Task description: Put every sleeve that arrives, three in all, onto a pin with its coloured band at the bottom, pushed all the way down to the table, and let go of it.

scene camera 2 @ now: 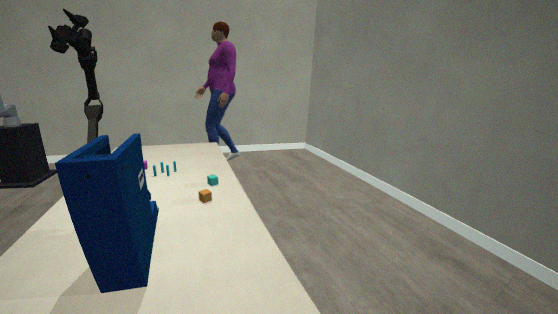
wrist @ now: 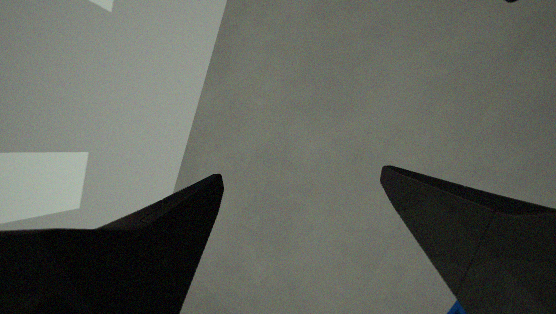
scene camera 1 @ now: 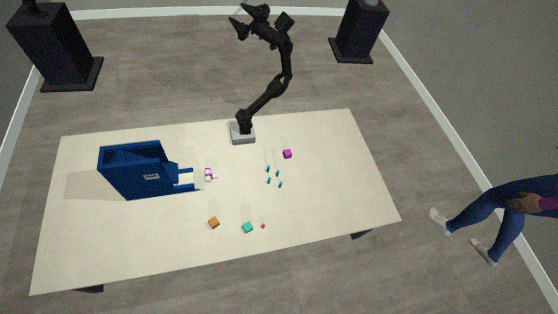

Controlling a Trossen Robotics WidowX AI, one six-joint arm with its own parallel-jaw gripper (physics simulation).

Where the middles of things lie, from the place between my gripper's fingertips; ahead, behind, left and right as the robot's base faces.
The blue dispenser (scene camera 2: 106,194) is 570 mm below my hand, 370 mm to the right of it and 350 mm ahead of it.
